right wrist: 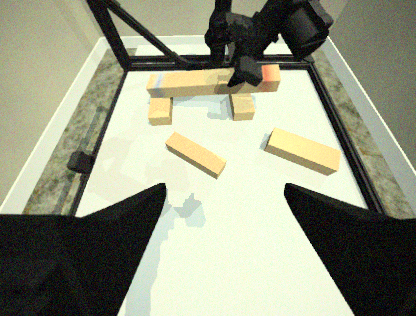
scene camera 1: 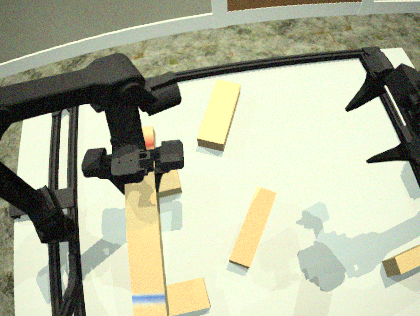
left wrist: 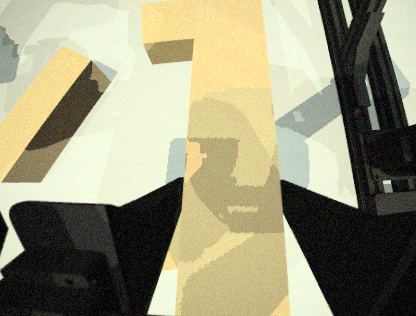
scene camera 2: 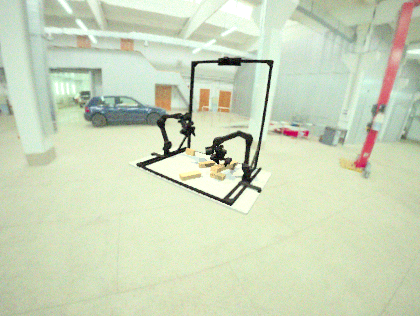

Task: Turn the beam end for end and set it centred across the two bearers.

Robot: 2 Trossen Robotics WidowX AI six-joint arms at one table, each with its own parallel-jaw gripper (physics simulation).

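The long wooden beam has a blue band near its lower end in scene camera 1 and a red band near its upper end. My left gripper is shut on the beam, nearer the red end. The beam passes over two short wooden bearers, one near the blue end and one near the gripper. Both stick out to one side; whether the beam touches them is unclear. My right gripper is open and empty, away from the beam.
A wide loose block and a narrower one lie between the bearers and my right gripper. Another block shows at the right edge of scene camera 1. A black rail borders the table.
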